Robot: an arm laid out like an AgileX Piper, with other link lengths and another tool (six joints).
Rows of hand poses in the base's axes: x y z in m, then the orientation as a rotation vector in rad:
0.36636, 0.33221, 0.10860, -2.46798, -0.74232, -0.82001
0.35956, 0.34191, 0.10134, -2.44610, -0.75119, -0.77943
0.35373, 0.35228, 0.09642, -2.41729, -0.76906, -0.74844
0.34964, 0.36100, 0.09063, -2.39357, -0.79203, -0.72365
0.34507, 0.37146, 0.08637, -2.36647, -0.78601, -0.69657
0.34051, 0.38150, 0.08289, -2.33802, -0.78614, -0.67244
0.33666, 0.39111, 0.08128, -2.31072, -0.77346, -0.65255
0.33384, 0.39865, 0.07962, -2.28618, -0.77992, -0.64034
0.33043, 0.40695, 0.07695, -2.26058, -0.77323, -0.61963
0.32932, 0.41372, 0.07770, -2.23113, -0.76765, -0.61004
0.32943, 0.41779, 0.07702, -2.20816, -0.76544, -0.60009
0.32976, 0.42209, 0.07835, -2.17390, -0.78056, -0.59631
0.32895, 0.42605, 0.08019, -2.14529, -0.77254, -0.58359
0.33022, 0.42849, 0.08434, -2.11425, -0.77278, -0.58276
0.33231, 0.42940, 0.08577, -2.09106, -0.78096, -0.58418
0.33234, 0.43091, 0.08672, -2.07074, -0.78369, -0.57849
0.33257, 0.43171, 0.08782, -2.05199, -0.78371, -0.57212
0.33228, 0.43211, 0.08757, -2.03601, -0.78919, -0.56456
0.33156, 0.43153, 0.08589, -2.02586, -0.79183, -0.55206
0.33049, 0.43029, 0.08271, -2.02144, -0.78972, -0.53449
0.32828, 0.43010, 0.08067, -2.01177, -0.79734, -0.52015
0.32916, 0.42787, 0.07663, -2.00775, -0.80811, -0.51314
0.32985, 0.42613, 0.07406, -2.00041, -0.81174, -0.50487
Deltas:
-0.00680, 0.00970, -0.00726, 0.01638, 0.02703, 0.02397
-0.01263, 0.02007, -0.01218, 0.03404, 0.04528, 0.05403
-0.01672, 0.02879, -0.01797, 0.04451, 0.05791, 0.08353
-0.02129, 0.03925, -0.02223, 0.07055, 0.07899, 0.09846
-0.02585, 0.04929, -0.02571, 0.09478, 0.09662, 0.11695
-0.02970, 0.05890, -0.02732, 0.12373, 0.11430, 0.12647
-0.03252, 0.06644, -0.02898, 0.14159, 0.12180, 0.14429
-0.03593, 0.07474, -0.03165, 0.16620, 0.13881, 0.15686
-0.03704, 0.08151, -0.03090, 0.19371, 0.14731, 0.16925
-0.03693, 0.08558, -0.03158, 0.21410, 0.15527, 0.18083
-0.03660, 0.08988, -0.03025, 0.23604, 0.15417, 0.20675
-0.03741, 0.09384, -0.02841, 0.26383, 0.16559, 0.21824
-0.03614, 0.09628, -0.02426, 0.29002, 0.16578, 0.23308
-0.03405, 0.09719, -0.02283, 0.30573, 0.16224, 0.24866
-0.03402, 0.09870, -0.02188, 0.32143, 0.16556, 0.26133
-0.03379, 0.09950, -0.02078, 0.33708, 0.17011, 0.27179
-0.03408, 0.09990, -0.02103, 0.34764, 0.17424, 0.28467
-0.03480, 0.09932, -0.02271, 0.35449, 0.18311, 0.29427
-0.03587, 0.09808, -0.02589, 0.35862, 0.19733, 0.29943
-0.03808, 0.09789, -0.02793, 0.36238, 0.20640, 0.31239
-0.03720, 0.09566, -0.03197, 0.36003, 0.20899, 0.32279
-0.03651, 0.09392, -0.03454, 0.36397, 0.21439, 0.33066

